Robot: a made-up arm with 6 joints. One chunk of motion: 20 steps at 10 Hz.
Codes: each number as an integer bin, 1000 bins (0 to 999) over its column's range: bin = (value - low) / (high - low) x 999, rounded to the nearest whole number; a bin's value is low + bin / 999 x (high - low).
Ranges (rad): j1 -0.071..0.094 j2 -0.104..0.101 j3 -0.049..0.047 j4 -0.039..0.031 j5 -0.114..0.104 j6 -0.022..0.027
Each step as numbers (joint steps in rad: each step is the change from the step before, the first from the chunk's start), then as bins.
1 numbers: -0.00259 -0.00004 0.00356 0.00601 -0.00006 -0.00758
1 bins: 414 507 547 642 522 294
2 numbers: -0.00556 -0.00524 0.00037 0.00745 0.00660 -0.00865
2 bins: 396 481 514 663 553 272
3 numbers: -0.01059 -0.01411 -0.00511 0.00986 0.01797 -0.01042
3 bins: 366 438 457 697 605 236
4 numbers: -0.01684 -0.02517 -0.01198 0.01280 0.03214 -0.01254
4 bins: 328 384 385 739 670 193
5 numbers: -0.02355 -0.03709 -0.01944 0.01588 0.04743 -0.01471
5 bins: 287 326 308 783 740 149
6 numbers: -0.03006 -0.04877 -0.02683 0.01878 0.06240 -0.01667
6 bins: 248 269 231 825 808 109
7 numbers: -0.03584 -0.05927 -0.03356 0.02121 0.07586 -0.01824
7 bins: 213 218 161 859 870 77
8 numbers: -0.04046 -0.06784 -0.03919 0.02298 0.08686 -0.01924
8 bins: 185 176 102 885 920 56
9 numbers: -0.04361 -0.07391 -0.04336 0.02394 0.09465 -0.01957
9 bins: 166 147 59 898 956 50
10 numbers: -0.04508 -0.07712 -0.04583 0.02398 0.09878 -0.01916
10 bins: 157 131 33 899 975 58
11 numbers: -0.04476 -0.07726 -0.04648 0.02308 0.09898 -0.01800
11 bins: 159 130 26 886 976 82
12 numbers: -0.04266 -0.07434 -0.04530 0.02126 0.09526 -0.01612
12 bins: 172 145 39 860 959 120
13 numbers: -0.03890 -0.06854 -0.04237 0.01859 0.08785 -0.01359
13 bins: 194 173 69 822 925 171
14 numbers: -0.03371 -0.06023 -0.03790 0.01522 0.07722 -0.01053
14 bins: 226 213 116 774 876 234
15 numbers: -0.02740 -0.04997 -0.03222 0.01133 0.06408 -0.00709
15 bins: 264 263 175 718 816 304
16 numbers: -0.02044 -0.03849 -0.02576 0.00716 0.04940 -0.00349
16 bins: 306 319 242 659 749 377
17 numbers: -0.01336 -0.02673 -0.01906 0.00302 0.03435 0.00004
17 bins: 349 377 312 600 680 449
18 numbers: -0.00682 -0.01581 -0.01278 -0.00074 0.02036 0.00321
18 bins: 389 430 377 546 616 514
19 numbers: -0.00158 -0.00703 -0.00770 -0.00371 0.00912 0.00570
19 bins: 420 473 430 504 564 565
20 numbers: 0.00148 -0.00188 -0.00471 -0.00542 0.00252 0.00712
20 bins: 439 498 461 479 534 594
